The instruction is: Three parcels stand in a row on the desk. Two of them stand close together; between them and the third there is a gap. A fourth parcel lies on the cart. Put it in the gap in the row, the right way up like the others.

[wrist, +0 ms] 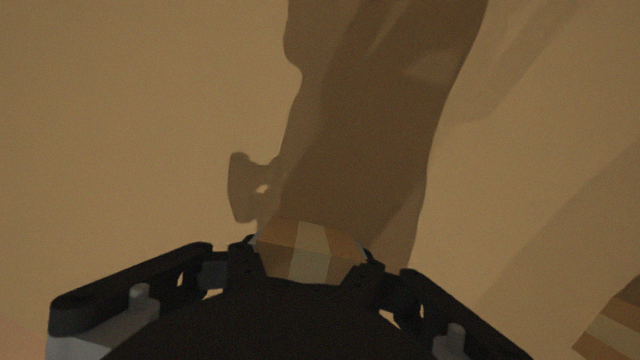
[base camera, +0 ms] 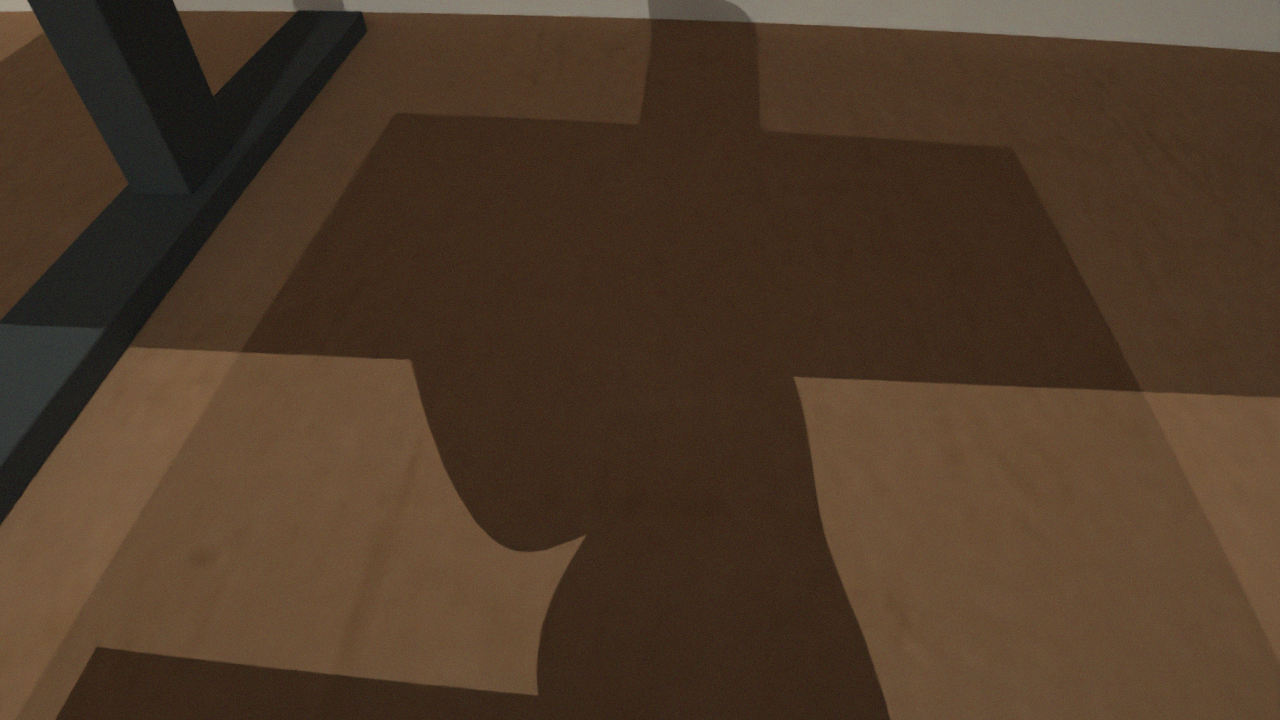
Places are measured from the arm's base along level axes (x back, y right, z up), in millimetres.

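Pixels of known places: gripper, fingertip midpoint: (wrist: 308,247).
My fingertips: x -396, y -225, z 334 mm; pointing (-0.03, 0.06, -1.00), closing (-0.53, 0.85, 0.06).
Note:
Ahead of a thing's pixels: the offset from my fingertips to its top centre. "spot": to the spot under its first point. Level surfaces: height alone.
A brown parcel with a pale tape stripe {dz +48, dx +13, dy +5 mm} (wrist: 311,265) shows between the fingers in the wrist view, at the lower middle. My gripper (wrist: 308,247) is shut on it, with one fingertip against each side. The gripper's dark body hides the parcel's lower part in the picture, so I cannot tell whether it rests on the tan surface. Part of another brown parcel with a pale stripe {spot: dz +2, dx -99, dy +222 mm} (wrist: 617,327) shows at the lower right edge, apart from the gripper. The gap in the row and the remaining parcels do not show.
In the base camera view a dark metal foot (base camera: 98,250) with a slanting leg {spot: dz -621, dx -168, dy -201 mm} (base camera: 116,98) stands on the brown floor {dz -730 mm} (base camera: 984,501) at the left. A pale wall (base camera: 895,12) runs along the back. Broad shadows cross the floor and the tan surface {dz -10 mm} (wrist: 125,100).

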